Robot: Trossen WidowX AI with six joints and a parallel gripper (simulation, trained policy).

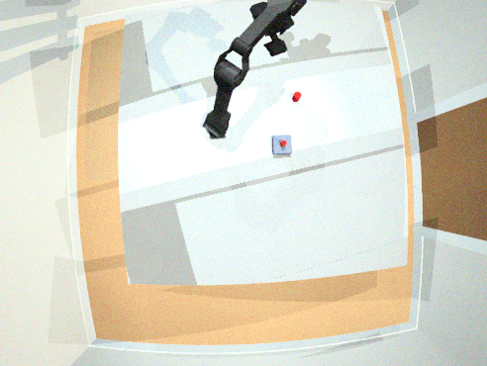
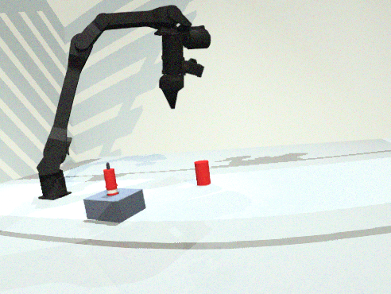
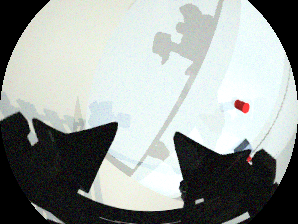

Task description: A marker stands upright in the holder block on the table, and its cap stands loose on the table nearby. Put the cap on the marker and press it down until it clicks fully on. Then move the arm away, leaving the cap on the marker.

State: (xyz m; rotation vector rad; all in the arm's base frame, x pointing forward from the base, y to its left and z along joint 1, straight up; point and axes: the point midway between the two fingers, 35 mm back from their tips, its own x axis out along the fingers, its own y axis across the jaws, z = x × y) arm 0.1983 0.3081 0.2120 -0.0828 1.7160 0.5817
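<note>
Now: gripper tip 190 mm to the left of the red cap, 160 mm above it and 150 mm short of it. Also, from my gripper tip: grey holder block: 390 mm to the right, 160 mm below, 70 mm ahead.
</note>
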